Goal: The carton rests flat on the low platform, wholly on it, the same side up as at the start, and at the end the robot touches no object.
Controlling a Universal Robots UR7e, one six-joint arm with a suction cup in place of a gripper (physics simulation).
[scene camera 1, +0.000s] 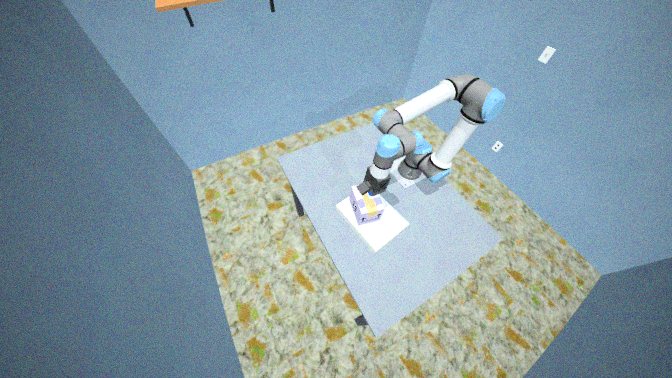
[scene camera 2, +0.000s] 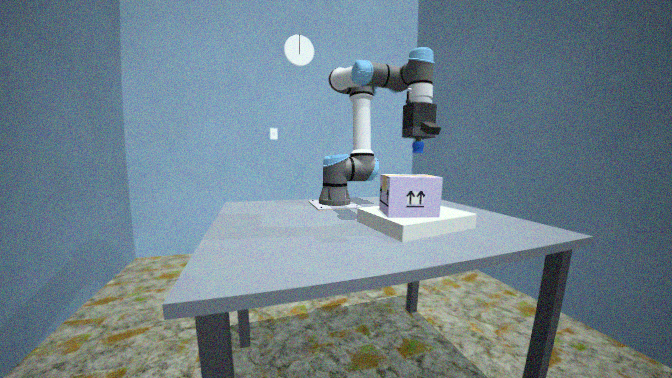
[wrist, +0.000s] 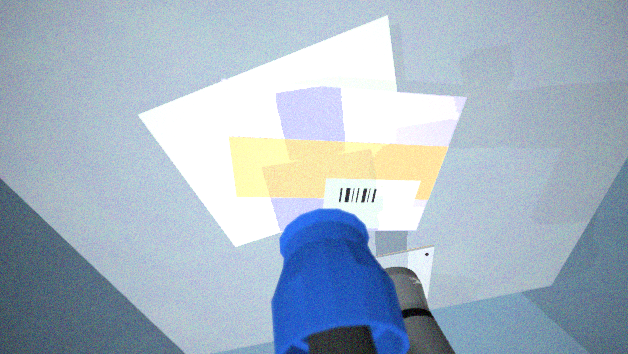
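Where they show: hand at its tool point: (scene camera 2: pixel 417 152) (wrist: pixel 324 245); arm's base at its link origin: (scene camera 1: pixel 409 170) (scene camera 2: pixel 334 202).
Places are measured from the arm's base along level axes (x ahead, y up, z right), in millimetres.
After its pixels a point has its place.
The lilac carton (scene camera 1: pixel 367 209) {z -187, x 464, y 164 mm} (scene camera 2: pixel 411 196) {z -104, x 484, y 106 mm} (wrist: pixel 310 117) {z -147, x 472, y 164 mm} stands upright on the low white platform (scene camera 1: pixel 377 242) {z -318, x 464, y 41 mm} (scene camera 2: pixel 435 226) {z -162, x 530, y 23 mm} (wrist: pixel 185 125) {z -304, x 473, y 41 mm}. Its base lies flat and wholly within the platform's top. Two black up arrows on its side point upward in the scene camera 2 view. An orange tape band and a barcode label show on its top in the wrist view. My gripper, a blue suction cup (scene camera 2: pixel 418 151) (wrist: pixel 324 220), hangs above the carton with a clear gap and holds nothing. In the scene camera 1 view the black tool body hides part of the carton's top.
The grey table (scene camera 1: pixel 430 265) {z -531, x 273, y -8 mm} (scene camera 2: pixel 280 265) {z 288, x 621, y -7 mm} bears the platform. The arm's base (scene camera 1: pixel 410 172) {z -41, x 43, y 51 mm} (scene camera 2: pixel 334 196) {z 19, x 66, y 42 mm} stands on a white plate behind and to the left of the platform in the scene camera 2 view. Blue walls stand around the table.
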